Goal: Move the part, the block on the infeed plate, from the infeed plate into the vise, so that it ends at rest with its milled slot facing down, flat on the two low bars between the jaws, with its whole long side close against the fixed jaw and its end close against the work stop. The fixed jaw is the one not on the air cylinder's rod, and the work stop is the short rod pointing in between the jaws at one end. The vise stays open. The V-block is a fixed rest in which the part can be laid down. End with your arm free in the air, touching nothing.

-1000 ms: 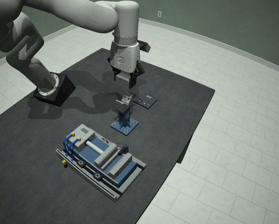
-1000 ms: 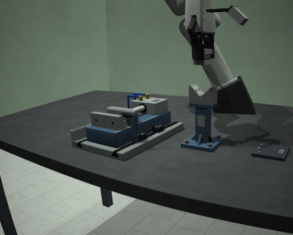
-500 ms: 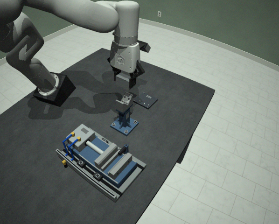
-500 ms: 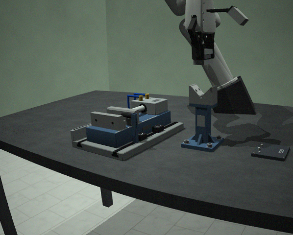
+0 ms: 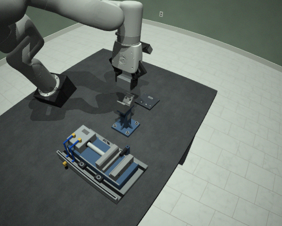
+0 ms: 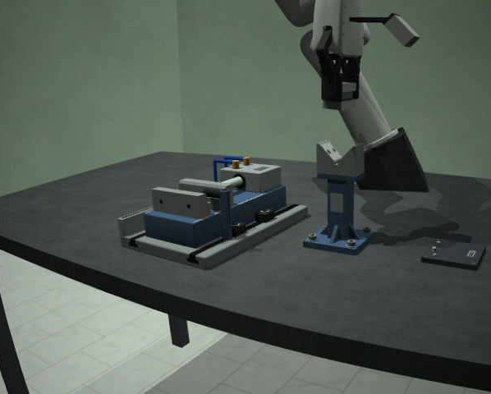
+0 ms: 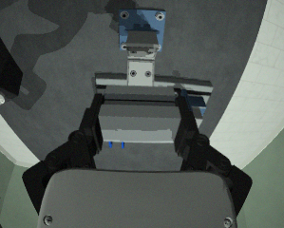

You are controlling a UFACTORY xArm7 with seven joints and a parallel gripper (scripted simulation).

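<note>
My gripper is now 1 cm above the part. From my hand the other things lie so: work stop 8 cm ahead, 19 cm to the right, 16 cm below; cylinder rod 2 cm behind, 21 cm to the right, 17 cm below; blue stand 19 cm below.
</note>
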